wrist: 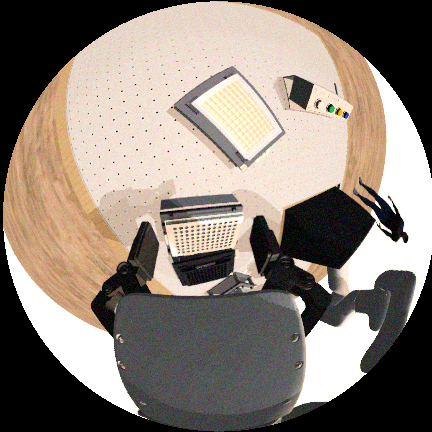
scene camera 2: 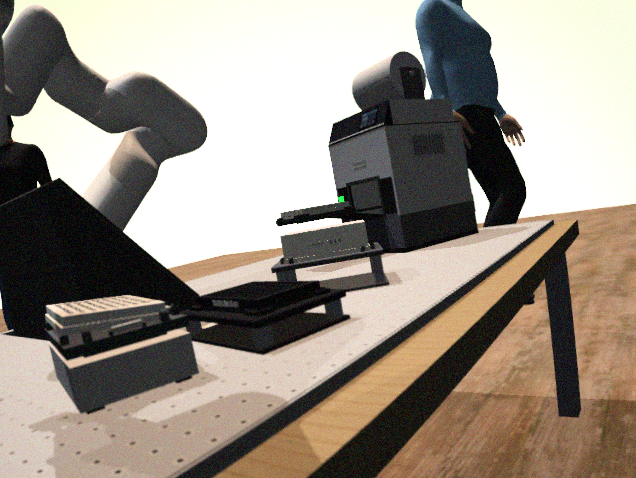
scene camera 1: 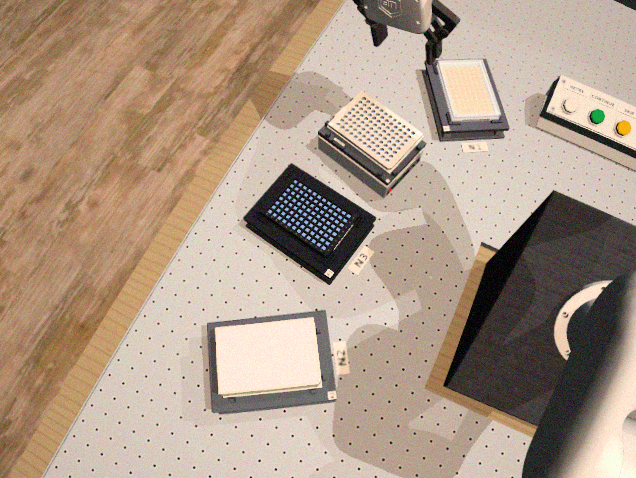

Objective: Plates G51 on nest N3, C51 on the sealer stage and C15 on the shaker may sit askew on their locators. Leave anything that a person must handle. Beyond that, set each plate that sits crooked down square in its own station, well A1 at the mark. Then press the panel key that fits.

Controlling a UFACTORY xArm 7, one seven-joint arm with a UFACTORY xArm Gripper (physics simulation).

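Note:
My gripper (scene camera 1: 406, 49) (wrist: 201, 230) is open and empty, its fingers apart above the bench between the shaker and nest N1. The shaker (scene camera 1: 354, 167) (scene camera 2: 128, 370) carries a pale many-welled plate (scene camera 1: 375, 131) (scene camera 2: 102, 309) (wrist: 202, 237); in scene camera 2 its near edge does not run parallel to the shaker's top edge, so it looks tilted. A black plate with blue wells (scene camera 1: 311, 215) (scene camera 2: 257, 293) lies on black nest N3 (scene camera 1: 303, 259) (scene camera 2: 277, 317); I cannot tell its seating. The sealer stage (scene camera 2: 313, 211) juts out dark; plate C51 on it cannot be made out separately.
Nest N1 (scene camera 1: 434, 107) holds a clear-lidded amber plate (scene camera 1: 468, 89) (wrist: 240, 115). Nest N2 (scene camera 1: 326, 334) holds a pale plate (scene camera 1: 267, 354) (scene camera 2: 323, 244). The key panel (scene camera 1: 575, 120) (wrist: 302, 94) shows white, green, amber and blue keys. A person (scene camera 2: 457, 71) stands behind the sealer (scene camera 2: 426, 164).

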